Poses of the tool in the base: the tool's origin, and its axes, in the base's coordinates. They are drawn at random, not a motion.
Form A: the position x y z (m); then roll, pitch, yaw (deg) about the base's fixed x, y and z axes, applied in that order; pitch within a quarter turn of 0, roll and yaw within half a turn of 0.
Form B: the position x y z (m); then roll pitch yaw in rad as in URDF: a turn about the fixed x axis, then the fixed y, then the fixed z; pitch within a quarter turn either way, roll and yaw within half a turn. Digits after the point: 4 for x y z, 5 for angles.
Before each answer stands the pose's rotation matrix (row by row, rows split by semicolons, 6 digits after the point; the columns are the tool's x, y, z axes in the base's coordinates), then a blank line. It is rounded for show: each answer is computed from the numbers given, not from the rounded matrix.
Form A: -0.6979, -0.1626, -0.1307, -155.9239, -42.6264, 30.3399
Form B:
0.635015 0.699618 0.327553; 0.371666 -0.648411 0.664400; 0.677215 -0.300163 -0.671775

-0.6979, -0.1626, -0.1307, -2.72139, -0.74397, 0.52953
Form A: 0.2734, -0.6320, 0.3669, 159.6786, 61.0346, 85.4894
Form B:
0.038086 0.958750 0.281687; 0.482781 0.229155 -0.845228; -0.874912 0.168184 -0.454139

0.2734, -0.6320, 0.3669, 2.78692, 1.06525, 1.49207
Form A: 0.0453, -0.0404, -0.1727, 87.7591, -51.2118, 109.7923
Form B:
-0.212121 0.226943 0.950527; 0.589437 -0.746100 0.309675; 0.779467 0.625964 0.024495

0.0453, -0.0404, -0.1727, 1.53169, -0.89381, 1.91624
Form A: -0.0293, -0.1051, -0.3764, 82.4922, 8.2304, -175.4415
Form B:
-0.986570 -0.131093 -0.097441; -0.078658 -0.141528 0.986804; -0.143154 0.981216 0.129315

-0.0293, -0.1051, -0.3764, 1.43976, 0.14365, -3.06203
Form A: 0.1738, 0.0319, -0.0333, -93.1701, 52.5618, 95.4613
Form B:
-0.057856 0.130502 -0.989758; 0.605146 -0.783933 -0.138738; -0.794009 -0.606975 -0.033617

0.1738, 0.0319, -0.0333, -1.62613, 0.91738, 1.66611
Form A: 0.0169, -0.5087, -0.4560, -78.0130, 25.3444, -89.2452
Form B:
0.011905 0.202156 0.979281; -0.903673 0.421424 -0.076009; -0.428058 -0.884045 0.187700

0.0169, -0.5087, -0.4560, -1.36158, 0.44234, -1.55762
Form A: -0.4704, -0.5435, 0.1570, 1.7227, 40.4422, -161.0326
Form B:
-0.719738 0.306441 -0.622954; -0.247368 -0.951615 -0.182315; -0.648681 0.022879 0.760717

-0.4704, -0.5435, 0.1570, 0.03007, 0.70585, -2.81055
